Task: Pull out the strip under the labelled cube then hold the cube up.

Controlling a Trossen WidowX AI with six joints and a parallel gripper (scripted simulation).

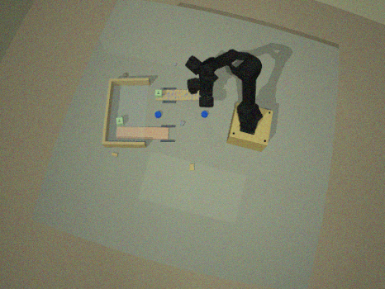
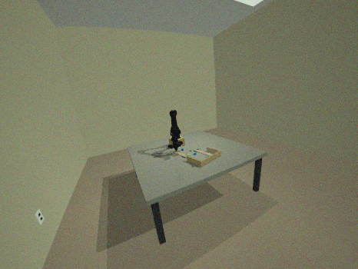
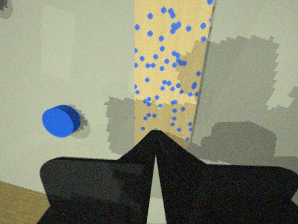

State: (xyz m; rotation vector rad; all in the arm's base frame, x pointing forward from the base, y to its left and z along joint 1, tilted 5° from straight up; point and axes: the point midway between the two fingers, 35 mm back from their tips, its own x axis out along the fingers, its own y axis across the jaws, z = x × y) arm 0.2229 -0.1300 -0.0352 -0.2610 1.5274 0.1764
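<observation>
My gripper tip is now 16 cm to the right of the grey peg, 6 cm short of it and 1 cm above it.
</observation>
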